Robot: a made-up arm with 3 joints. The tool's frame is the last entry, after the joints. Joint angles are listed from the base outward. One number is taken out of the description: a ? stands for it. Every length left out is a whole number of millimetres.
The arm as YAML. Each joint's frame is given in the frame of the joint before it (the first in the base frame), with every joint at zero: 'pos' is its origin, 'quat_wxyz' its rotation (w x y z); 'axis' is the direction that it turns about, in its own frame. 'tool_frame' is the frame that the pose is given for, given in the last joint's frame.
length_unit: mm
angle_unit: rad
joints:
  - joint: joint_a
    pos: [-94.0, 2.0, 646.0]
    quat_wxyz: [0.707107, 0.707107, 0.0, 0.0]
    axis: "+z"
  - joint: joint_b
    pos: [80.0, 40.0, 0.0]
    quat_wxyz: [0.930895, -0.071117, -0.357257, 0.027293]
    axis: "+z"
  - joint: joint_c
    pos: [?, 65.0, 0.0]
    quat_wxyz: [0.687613, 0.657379, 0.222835, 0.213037]
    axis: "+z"
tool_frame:
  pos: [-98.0, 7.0, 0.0]
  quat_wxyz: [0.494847, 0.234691, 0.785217, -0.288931]
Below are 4 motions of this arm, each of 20 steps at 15 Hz.
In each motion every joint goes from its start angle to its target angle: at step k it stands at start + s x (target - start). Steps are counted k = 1, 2, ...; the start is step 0. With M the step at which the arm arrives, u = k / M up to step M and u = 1 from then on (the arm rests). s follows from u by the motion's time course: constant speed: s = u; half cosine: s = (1 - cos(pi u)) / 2; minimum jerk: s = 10 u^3 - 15 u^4 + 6 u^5.
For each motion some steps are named. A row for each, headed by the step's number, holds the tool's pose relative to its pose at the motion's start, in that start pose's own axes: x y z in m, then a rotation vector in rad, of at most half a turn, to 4 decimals.
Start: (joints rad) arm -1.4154 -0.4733 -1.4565
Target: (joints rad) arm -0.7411 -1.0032 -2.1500
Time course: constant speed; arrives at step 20
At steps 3, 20:
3: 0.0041 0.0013 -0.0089 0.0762 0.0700 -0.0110
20: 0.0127 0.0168 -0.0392 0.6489 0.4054 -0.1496

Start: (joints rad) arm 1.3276 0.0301 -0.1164
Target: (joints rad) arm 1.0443 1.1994 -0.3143
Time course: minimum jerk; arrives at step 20
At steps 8, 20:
8: -0.0087 -0.0068 -0.0110 0.1532 0.1842 -0.2206
20: -0.0304 -0.0126 -0.0326 0.4935 0.5878 -0.6844

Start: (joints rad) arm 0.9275 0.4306 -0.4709
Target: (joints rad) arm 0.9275 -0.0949 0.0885
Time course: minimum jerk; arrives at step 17
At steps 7, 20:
7: -0.0009 -0.0077 0.0151 -0.2076 -0.1129 0.0943
20: -0.0061 -0.0136 0.0503 -0.5700 -0.4168 0.2486

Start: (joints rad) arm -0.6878 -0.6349 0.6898
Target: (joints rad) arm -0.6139 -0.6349 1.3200
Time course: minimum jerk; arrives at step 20
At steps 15, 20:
15: 0.0006 -0.0248 0.0452 -0.5529 -0.0900 -0.1505
20: 0.0003 -0.0257 0.0513 -0.6169 -0.1022 -0.1663

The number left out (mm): 44.0
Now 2 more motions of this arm.
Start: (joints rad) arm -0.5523 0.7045 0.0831
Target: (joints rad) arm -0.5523 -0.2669 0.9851
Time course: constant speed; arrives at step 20
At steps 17, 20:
17: -0.0303 -0.0276 0.0712 -0.5509 -0.9397 0.0553
20: -0.0437 -0.0327 0.0785 -0.6016 -1.1250 0.0152

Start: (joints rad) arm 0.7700 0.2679 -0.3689
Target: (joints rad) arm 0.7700 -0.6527 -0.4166
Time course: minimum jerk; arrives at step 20
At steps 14, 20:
14: -0.0073 0.0237 0.0053 -0.1223 -0.2914 0.7053
20: -0.0108 0.0274 0.0055 -0.1483 -0.3453 0.8436

